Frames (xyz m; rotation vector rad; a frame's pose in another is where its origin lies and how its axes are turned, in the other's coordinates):
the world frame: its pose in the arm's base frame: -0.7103 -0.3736 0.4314 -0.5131 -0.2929 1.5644
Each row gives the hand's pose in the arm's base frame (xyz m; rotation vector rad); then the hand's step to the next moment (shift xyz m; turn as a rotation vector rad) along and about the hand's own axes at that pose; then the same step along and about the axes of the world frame.
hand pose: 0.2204 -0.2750 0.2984 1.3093 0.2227 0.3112
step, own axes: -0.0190 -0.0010 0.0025 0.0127 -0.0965 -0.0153
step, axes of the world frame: -0.0090 0.0156 0.0066 0.0103 0.0332 -0.0922
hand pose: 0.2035 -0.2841 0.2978 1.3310 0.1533 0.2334
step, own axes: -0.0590 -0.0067 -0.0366 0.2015 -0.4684 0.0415
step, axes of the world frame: 0.0199 0.0637 0.0202 -0.0263 0.0090 -0.5108
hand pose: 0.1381 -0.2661 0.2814 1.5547 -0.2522 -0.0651
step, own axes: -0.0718 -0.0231 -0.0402 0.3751 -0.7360 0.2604
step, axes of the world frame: 0.0570 0.0631 0.0086 -0.2430 0.0094 -0.8313
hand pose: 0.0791 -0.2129 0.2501 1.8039 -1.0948 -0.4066
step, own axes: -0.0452 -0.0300 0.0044 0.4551 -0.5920 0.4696
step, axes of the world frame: 0.0436 0.0256 -0.0200 -0.4487 0.1542 -0.7437
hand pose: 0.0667 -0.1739 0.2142 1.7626 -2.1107 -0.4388
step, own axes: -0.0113 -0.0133 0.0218 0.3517 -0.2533 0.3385
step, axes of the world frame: 0.0126 0.0091 -0.0232 -0.3280 0.2072 -0.3898
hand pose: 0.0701 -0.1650 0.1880 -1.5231 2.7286 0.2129
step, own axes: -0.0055 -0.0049 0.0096 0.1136 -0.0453 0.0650
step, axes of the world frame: 0.0047 -0.0012 -0.0111 -0.0995 0.0674 -0.0688
